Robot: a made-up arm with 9 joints. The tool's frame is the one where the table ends. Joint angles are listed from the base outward.
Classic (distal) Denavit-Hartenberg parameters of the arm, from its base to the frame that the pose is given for. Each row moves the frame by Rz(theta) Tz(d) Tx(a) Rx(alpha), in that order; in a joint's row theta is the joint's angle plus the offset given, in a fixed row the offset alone. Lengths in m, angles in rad.
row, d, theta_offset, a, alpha
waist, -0.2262, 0, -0.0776, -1.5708
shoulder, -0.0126, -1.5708, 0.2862, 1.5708
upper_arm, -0.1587, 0, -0.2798, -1.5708
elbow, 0, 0.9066, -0.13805, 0
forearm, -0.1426, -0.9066, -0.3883, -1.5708
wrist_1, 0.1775, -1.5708, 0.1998, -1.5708
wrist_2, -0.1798, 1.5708, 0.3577, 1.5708
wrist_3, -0.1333, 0, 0.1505, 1.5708
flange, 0, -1.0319, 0.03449, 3.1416
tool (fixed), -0.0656, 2.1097, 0, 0
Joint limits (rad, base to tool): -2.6..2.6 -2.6..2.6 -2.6..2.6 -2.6..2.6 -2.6..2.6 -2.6..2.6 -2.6..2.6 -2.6..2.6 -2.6..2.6
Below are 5 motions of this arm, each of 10 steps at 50 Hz.
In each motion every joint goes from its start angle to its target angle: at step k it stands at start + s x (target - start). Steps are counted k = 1, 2, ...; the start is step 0. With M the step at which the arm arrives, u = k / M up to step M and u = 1 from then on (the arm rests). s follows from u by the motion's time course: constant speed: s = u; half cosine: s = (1 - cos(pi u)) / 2; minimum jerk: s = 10 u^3 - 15 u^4 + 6 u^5.
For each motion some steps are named. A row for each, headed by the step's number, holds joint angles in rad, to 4 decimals.
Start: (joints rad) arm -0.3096 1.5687 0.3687 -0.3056 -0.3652 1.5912 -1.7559 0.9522 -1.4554
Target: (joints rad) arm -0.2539 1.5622 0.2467 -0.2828 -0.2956 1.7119 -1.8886 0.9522 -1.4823
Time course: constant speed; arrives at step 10
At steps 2, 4, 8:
2: -0.2985 1.5674 0.3443 -0.3010 -0.3513 1.6153 -1.7824 0.9522 -1.4608
4: -0.2873 1.5661 0.3199 -0.2965 -0.3374 1.6395 -1.8090 0.9522 -1.4662
8: -0.2650 1.5635 0.2711 -0.2874 -0.3095 1.6878 -1.8621 0.9522 -1.4769

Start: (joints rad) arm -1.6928 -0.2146 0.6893 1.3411 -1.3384 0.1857 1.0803 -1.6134 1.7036
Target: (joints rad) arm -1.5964 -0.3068 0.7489 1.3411 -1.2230 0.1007 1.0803 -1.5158 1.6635
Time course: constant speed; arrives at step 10
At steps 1, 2, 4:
1: -1.6832 -0.2238 0.6953 1.3411 -1.3269 0.1772 1.0803 -1.6036 1.6996
2: -1.6735 -0.2330 0.7012 1.3411 -1.3153 0.1687 1.0803 -1.5939 1.6956
4: -1.6542 -0.2515 0.7131 1.3411 -1.2922 0.1517 1.0803 -1.5744 1.6876

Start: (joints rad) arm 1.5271 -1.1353 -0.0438 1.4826 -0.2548 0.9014 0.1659 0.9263 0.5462
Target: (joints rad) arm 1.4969 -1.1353 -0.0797 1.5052 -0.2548 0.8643 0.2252 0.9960 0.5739
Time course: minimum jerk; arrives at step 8
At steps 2, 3, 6, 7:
2: 1.5240 -1.1353 -0.0475 1.4849 -0.2548 0.8976 0.1720 0.9335 0.5491
3: 1.5188 -1.1353 -0.0537 1.4888 -0.2548 0.8912 0.1822 0.9455 0.5538
6: 1.5000 -1.1353 -0.0760 1.5029 -0.2548 0.8681 0.2191 0.9888 0.5710
7: 1.4974 -1.1353 -0.0791 1.5048 -0.2548 0.8649 0.2242 0.9949 0.5735

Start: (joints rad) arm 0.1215 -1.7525 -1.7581 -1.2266 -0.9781 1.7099 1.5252 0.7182 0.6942
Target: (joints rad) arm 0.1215 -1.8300 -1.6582 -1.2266 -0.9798 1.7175 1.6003 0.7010 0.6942
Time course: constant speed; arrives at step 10
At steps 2, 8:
2: 0.1215 -1.7680 -1.7381 -1.2266 -0.9784 1.7114 1.5402 0.7148 0.6942
8: 0.1215 -1.8145 -1.6782 -1.2266 -0.9795 1.7160 1.5853 0.7044 0.6942

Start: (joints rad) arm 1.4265 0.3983 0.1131 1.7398 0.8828 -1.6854 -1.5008 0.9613 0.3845
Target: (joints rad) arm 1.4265 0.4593 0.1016 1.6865 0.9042 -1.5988 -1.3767 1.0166 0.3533
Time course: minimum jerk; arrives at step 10
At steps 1, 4, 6, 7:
1: 1.4265 0.3988 0.1130 1.7393 0.8830 -1.6847 -1.4997 0.9618 0.3842
4: 1.4265 0.4177 0.1094 1.7229 0.8896 -1.6579 -1.4614 0.9789 0.3746
6: 1.4265 0.4399 0.1053 1.7034 0.8974 -1.6263 -1.4161 0.9990 0.3632
7: 1.4265 0.4494 0.1035 1.6952 0.9007 -1.6129 -1.3969 1.0076 0.3584

